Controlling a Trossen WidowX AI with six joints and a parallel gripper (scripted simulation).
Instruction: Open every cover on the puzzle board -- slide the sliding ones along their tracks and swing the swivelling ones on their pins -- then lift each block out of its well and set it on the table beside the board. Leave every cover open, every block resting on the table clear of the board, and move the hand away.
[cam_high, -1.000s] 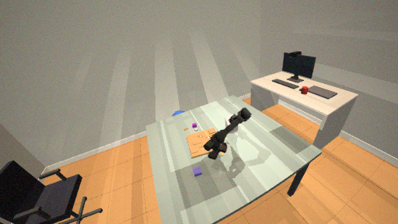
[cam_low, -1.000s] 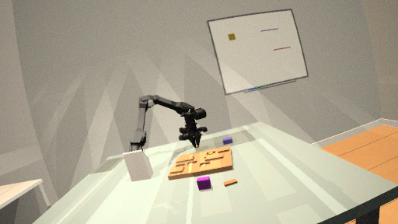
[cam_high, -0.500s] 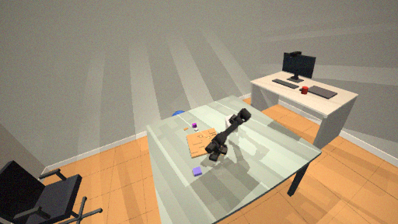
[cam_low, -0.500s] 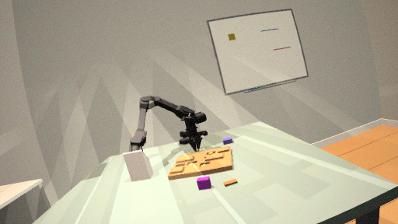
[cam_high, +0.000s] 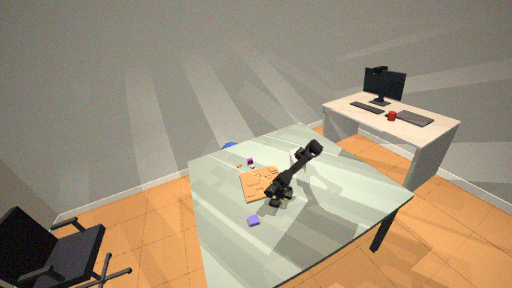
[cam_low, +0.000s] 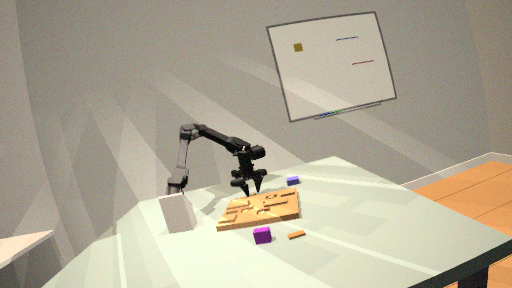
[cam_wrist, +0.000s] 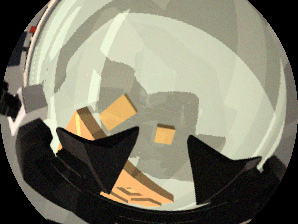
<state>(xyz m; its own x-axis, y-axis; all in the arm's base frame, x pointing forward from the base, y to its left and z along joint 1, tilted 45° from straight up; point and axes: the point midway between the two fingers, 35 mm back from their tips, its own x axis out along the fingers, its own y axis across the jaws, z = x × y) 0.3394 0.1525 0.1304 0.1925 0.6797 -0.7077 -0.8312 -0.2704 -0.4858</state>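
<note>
The small yellow piece is 6 cm behind my gripper tip and 2 cm to the right of it. From my gripper tip the other things lie so: wooden puzzle board: 24 cm to the right, 1 cm behind, 1 cm above; then violet block: 21 cm ahead, 2 cm to the left, 1 cm above.
</note>
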